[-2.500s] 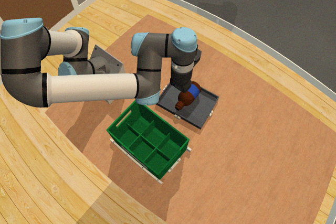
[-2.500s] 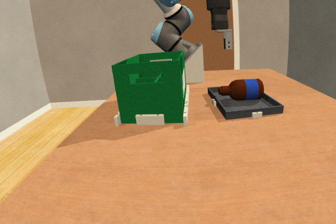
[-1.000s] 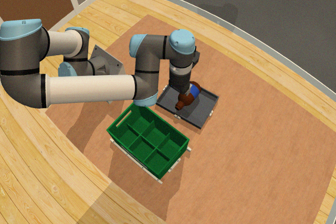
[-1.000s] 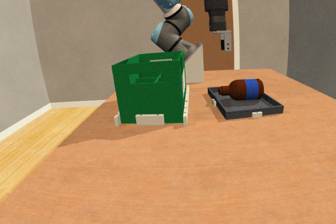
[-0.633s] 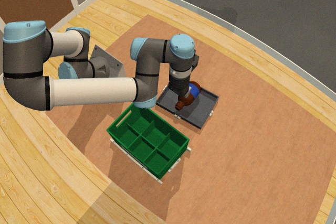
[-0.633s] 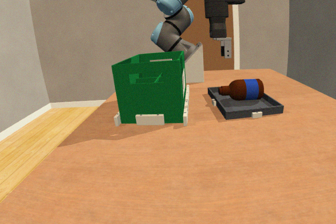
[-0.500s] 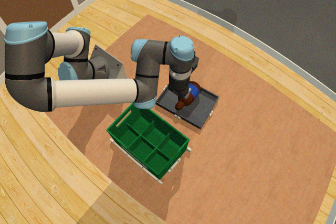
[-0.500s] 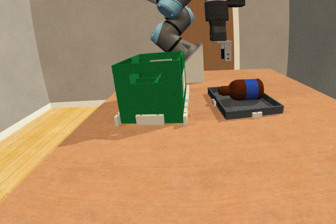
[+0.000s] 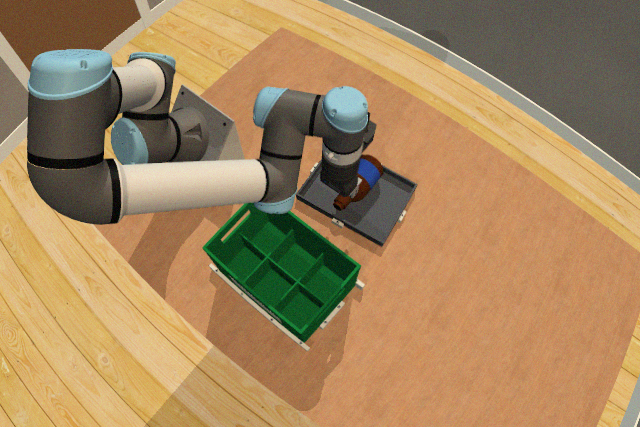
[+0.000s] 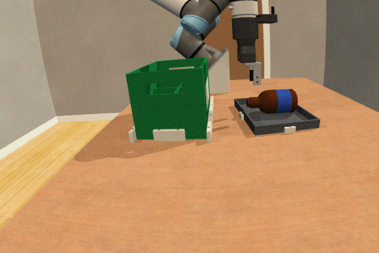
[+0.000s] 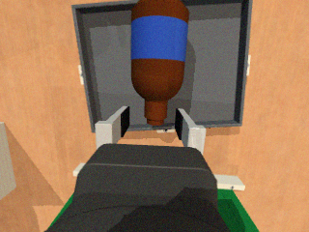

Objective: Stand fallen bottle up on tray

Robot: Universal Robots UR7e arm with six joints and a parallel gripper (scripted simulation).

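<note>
Now: the bottle 8 cm below my hand and 5 cm to the left of it. Round my hand: green crate (24 cm to the right, 4 cm below, 4 cm ahead); dark grey tray (11 cm below, 5 cm to the left, 1 cm ahead).
</note>
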